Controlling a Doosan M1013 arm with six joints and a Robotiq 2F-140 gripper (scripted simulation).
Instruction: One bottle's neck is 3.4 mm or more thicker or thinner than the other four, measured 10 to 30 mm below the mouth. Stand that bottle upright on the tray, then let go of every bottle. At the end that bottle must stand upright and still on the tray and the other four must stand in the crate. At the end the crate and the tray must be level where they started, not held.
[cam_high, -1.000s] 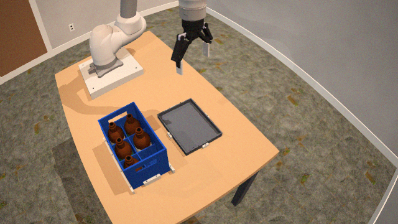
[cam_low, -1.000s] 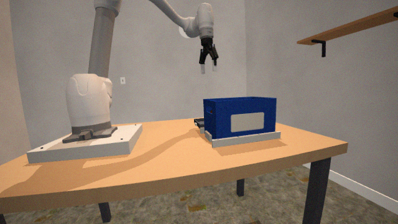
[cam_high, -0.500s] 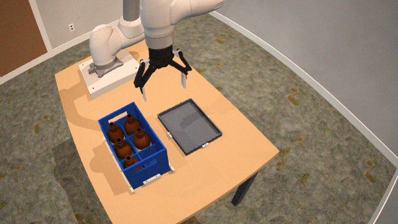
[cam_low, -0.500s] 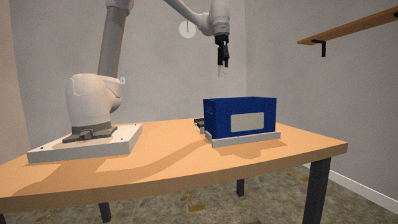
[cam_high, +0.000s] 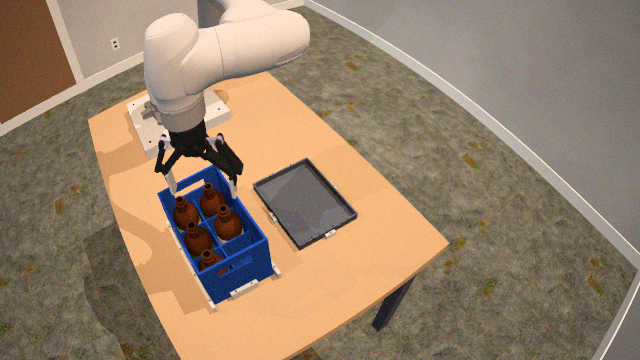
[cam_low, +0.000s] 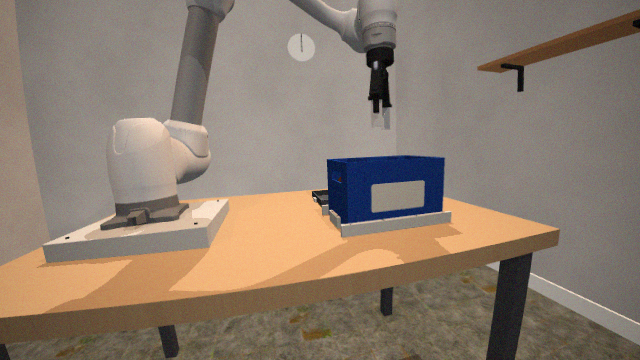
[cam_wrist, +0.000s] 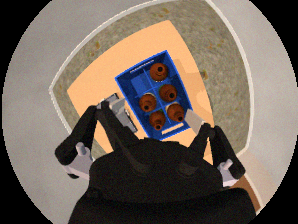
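Now: hand 18 cm above the bottle, 5 cm to the left of it and 2 cm past it. Round my hand: blue crate: 19 cm below, 1 cm to the right, 1 cm behind; then dark tray: 28 cm to the left, 26 cm below, 2 cm ahead.
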